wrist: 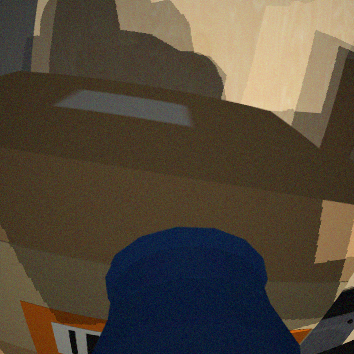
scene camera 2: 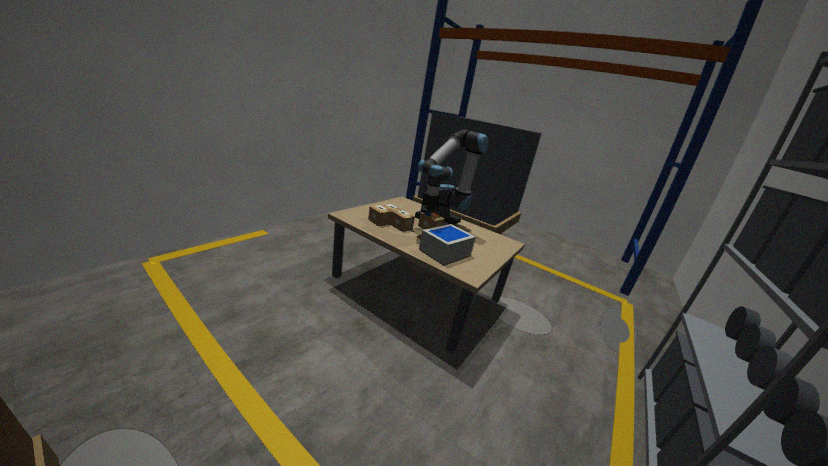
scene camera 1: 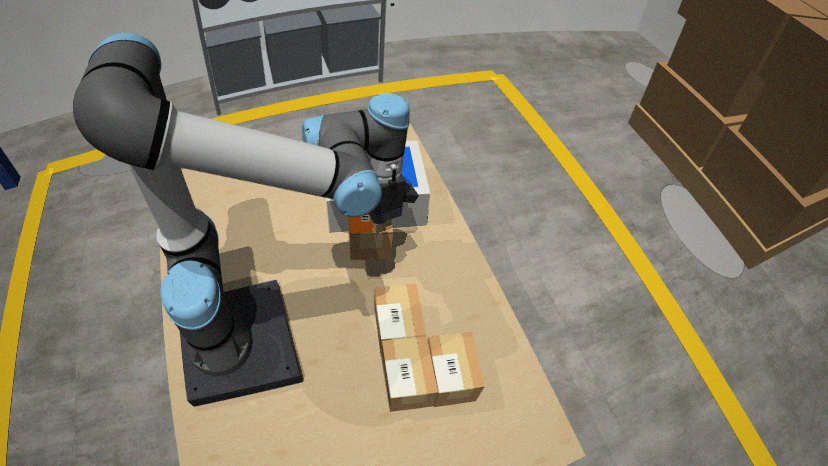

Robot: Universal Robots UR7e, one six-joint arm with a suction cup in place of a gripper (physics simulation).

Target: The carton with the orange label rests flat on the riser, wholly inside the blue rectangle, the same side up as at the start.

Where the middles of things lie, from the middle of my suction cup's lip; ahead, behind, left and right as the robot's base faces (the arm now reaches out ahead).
I see my suction cup 18 cm to the right of the riser (scene camera 1: pixel 413 214), 11 cm above it and 7 cm short of it.
